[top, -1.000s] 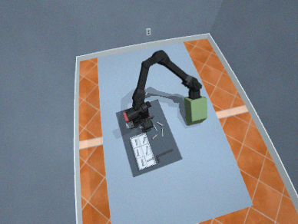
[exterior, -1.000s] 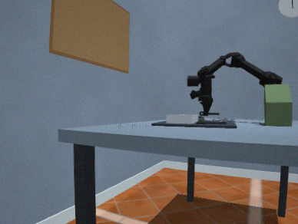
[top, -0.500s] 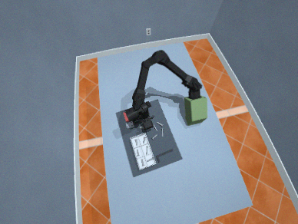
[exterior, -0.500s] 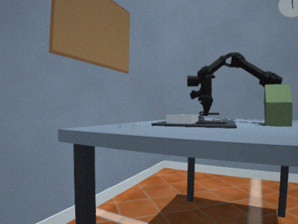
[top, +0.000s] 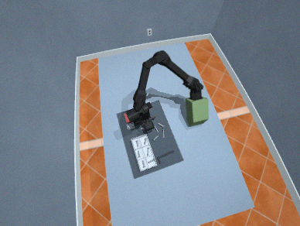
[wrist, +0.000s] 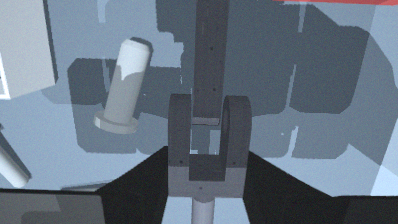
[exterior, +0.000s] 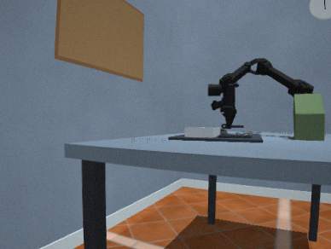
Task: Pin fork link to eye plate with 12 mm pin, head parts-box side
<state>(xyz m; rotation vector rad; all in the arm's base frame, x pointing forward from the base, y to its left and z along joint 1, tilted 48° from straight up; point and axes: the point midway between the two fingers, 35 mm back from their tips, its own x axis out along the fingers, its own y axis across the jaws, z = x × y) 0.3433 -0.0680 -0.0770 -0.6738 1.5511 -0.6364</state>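
The eye plate is 5 cm below my hand and 4 cm ahead of it. From my hand the other things lie so: thick headed pin: 5 cm to the left, 5 cm below, 3 cm ahead; dark mat: 10 cm to the left, 7 cm below, 2 cm ahead; thin headed pin: 7 cm to the left, 6 cm below, 5 cm behind.
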